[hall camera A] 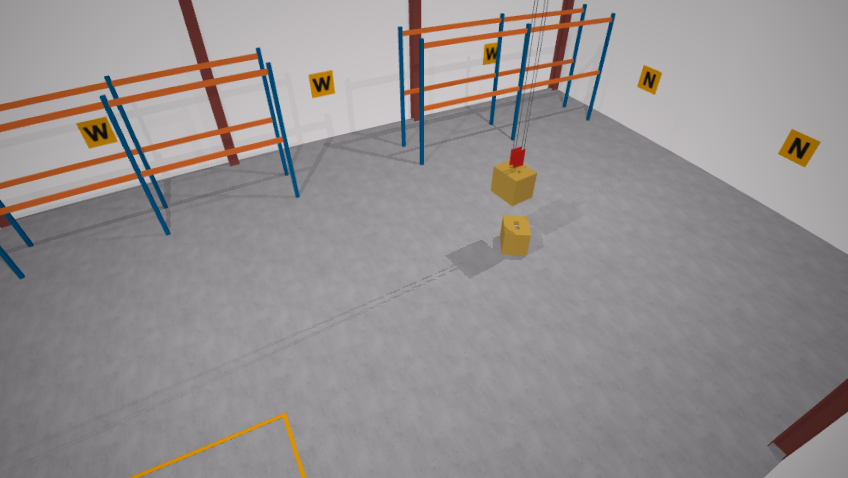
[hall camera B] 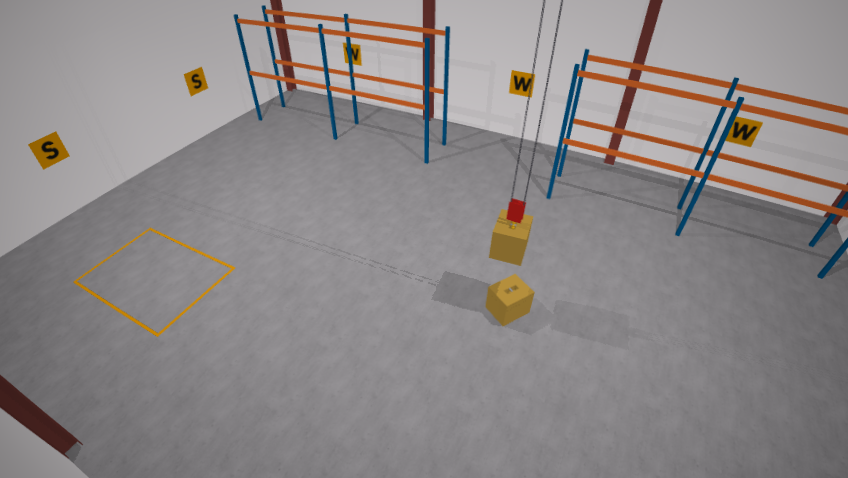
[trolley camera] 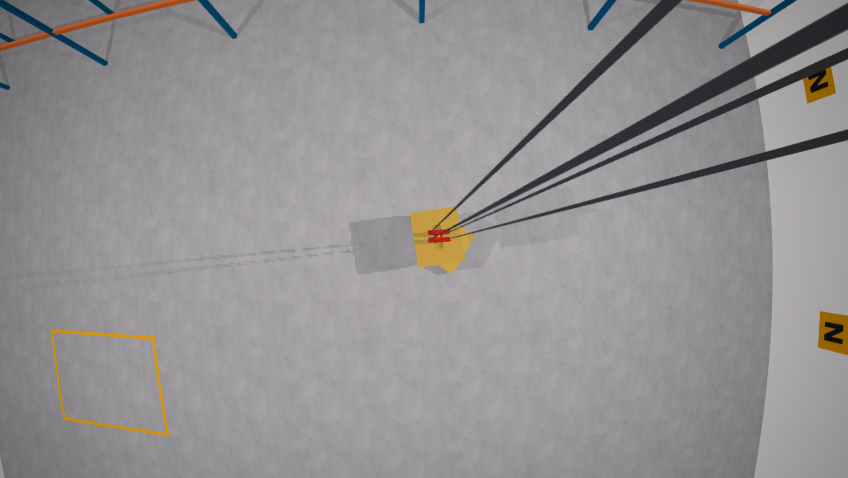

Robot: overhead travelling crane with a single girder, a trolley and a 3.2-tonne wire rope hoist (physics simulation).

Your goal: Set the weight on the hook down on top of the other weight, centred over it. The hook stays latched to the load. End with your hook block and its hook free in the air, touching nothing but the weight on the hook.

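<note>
My red hook block (hall camera A: 517,157) (hall camera B: 516,210) (trolley camera: 438,236) hangs on its ropes, with its hook latched to a yellow weight (hall camera A: 513,188) (hall camera B: 508,246) (trolley camera: 424,256). This weight hangs upright in the air. The other yellow weight (hall camera A: 515,244) (hall camera B: 502,304) (trolley camera: 467,242) stands on the floor below it, turned to a different angle. Both hall views show a gap between the two weights. In the trolley view the hung weight hides most of the lower one, whose corners show at the right and lower right.
Blue and orange racks (hall camera A: 421,100) (hall camera B: 426,100) stand along the W wall, with a second rack (hall camera A: 139,166) (hall camera B: 709,166) beside them. A yellow floor outline (hall camera A: 207,445) (hall camera B: 112,255) (trolley camera: 103,334) lies well away from the weights. Shadows lie around the lower weight.
</note>
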